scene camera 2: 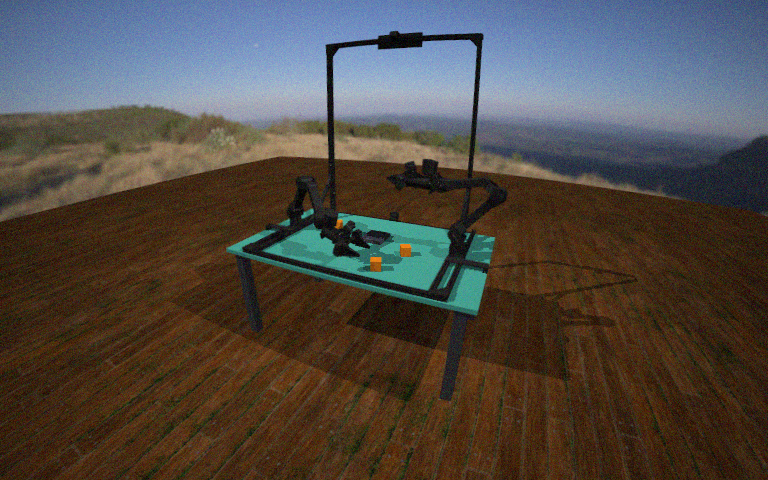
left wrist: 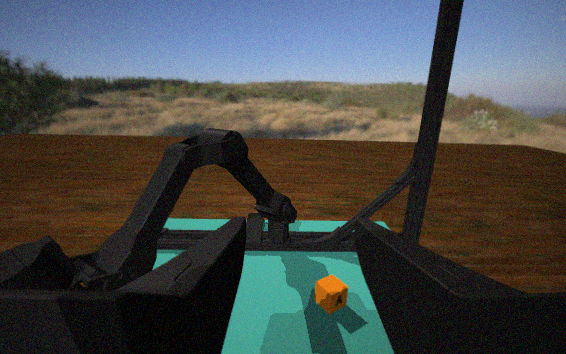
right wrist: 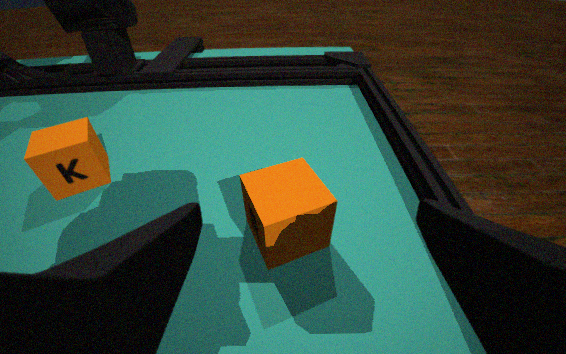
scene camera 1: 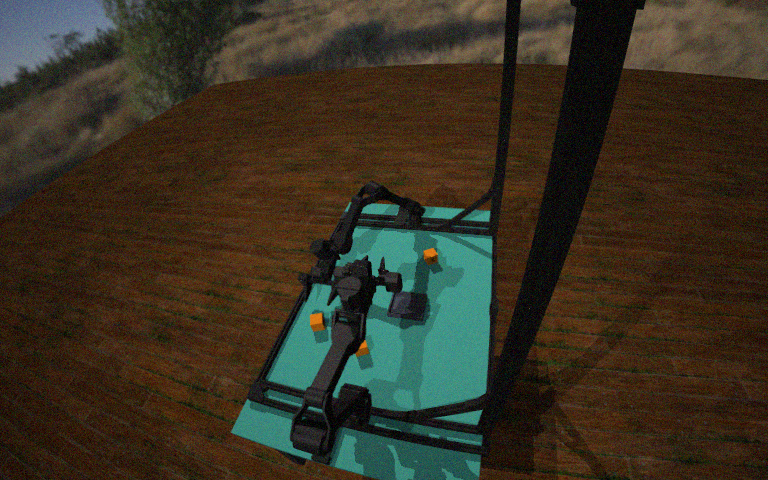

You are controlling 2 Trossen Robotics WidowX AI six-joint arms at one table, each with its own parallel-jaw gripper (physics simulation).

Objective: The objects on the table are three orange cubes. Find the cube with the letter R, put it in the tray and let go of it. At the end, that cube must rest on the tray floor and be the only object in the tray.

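Where they show: left gripper, fingertip midpoint: [scene camera 2: 388,176] [left wrist: 300,227] [scene camera 1: 375,256]; right gripper, fingertip midpoint: [scene camera 2: 364,251] [right wrist: 309,211] [scene camera 1: 316,303]; left arm's base, link origin: [scene camera 2: 457,254] [right wrist: 119,69] [scene camera 1: 359,416]; right arm's base, link origin: [scene camera 2: 296,225] [left wrist: 278,237] [scene camera 1: 415,221].
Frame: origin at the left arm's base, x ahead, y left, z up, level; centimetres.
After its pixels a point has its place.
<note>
A cube with the letter A [scene camera 1: 431,255] @(y -11.1, x 67.5, z 2.6 cm) [scene camera 2: 338,224] @(y -8.4, x 68.0, z 1.3 cm) [left wrist: 331,294] @(y -9.8, x 66.2, z 2.6 cm) lies at the far side in scene camera 1. A cube with the letter K [scene camera 1: 362,349] @(y 5.0, x 21.3, z 1.7 cm) [scene camera 2: 404,250] @(y 8.9, x 22.7, z 1.3 cm) [right wrist: 70,159] @(y 8.0, x 24.8, z 1.4 cm) is partly hidden by the left arm in scene camera 1. The third cube [scene camera 1: 317,322] @(y 24.0, x 28.2, z 2.6 cm) [scene camera 2: 376,264] @(y 27.1, x 28.4, z 1.4 cm) [right wrist: 290,205] @(y 25.4, x 31.0, z 2.6 cm) has a dark mark on its left face in the right wrist view, too oblique to read. The dark tray [scene camera 1: 404,316] @(y -5.6, x 38.2, z -0.3 cm) [scene camera 2: 374,240] @(y 0.9, x 41.4, z -0.1 cm) looks empty. My right gripper [scene camera 1: 318,287] [scene camera 2: 362,249] @(y 26.1, x 34.1, z 5.6 cm) [right wrist: 309,211] @(y 26.1, x 34.1, z 5.6 cm) is open, above and short of the third cube. My left gripper [scene camera 1: 373,260] @(y 0.0, x 35.1, z 32.4 cm) [scene camera 2: 390,180] @(y 0.0, x 35.1, z 32.4 cm) is partly open and empty, high above the table.
The left arm [scene camera 1: 345,333] @(y -0.3, x 8.0, z 34.1 cm) [scene camera 2: 481,195] @(y 3.1, x -9.7, z 32.0 cm) reaches over the table and hides part of it in scene camera 1. A dark frame [scene camera 1: 283,335] @(y 36.1, x 21.7, z -0.1 cm) [scene camera 2: 339,272] @(y 37.7, x 39.8, z 0.1 cm) borders the teal table top [scene camera 1: 453,350] @(y -24.4, x 28.1, z -1.9 cm) [scene camera 2: 419,274] @(y 22.1, x 11.2, z -1.9 cm). Tall posts [scene camera 2: 331,130] @(y -35.3, x 87.9, z 51.2 cm) [left wrist: 432,115] @(y -35.5, x 87.8, z 34.6 cm) rise along one side.
</note>
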